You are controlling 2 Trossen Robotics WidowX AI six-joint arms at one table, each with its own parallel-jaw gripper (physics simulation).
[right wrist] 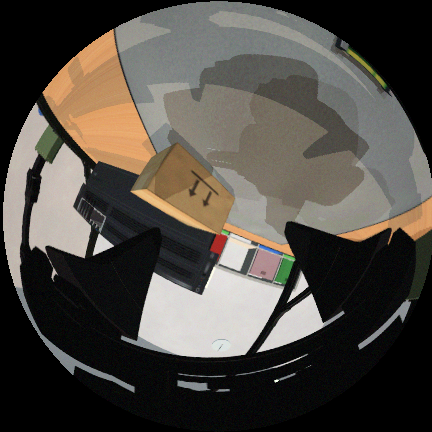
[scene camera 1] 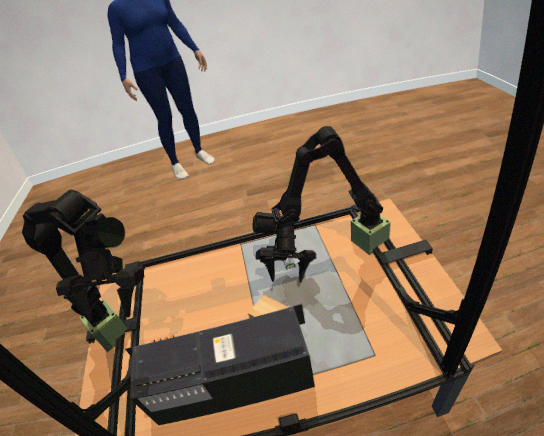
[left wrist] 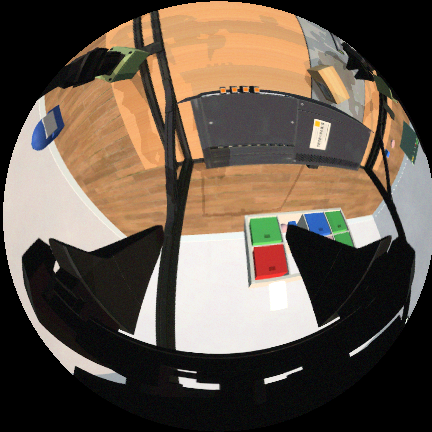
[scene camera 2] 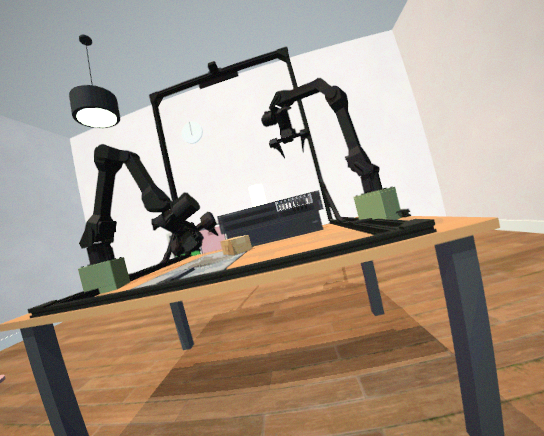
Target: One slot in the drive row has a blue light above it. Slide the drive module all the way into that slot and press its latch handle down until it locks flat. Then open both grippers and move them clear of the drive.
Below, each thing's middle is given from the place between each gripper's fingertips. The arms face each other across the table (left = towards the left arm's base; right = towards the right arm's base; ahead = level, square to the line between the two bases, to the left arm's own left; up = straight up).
My right gripper is now 7 cm above the grey mat (scene camera 1: 334, 336), 3 cm to the left of it and 1 cm short of it. From my right hand the other things lie so: cardboard box (right wrist: 172, 180): 8 cm to the left, 8 cm behind, 4 cm below.
Now: left hand 350 mm to the left of the cardboard box, 340 mm above it and 110 mm short of it. From my left hand the other things lie so: grey mat 460 mm to the right, 370 mm below, 200 mm ahead.
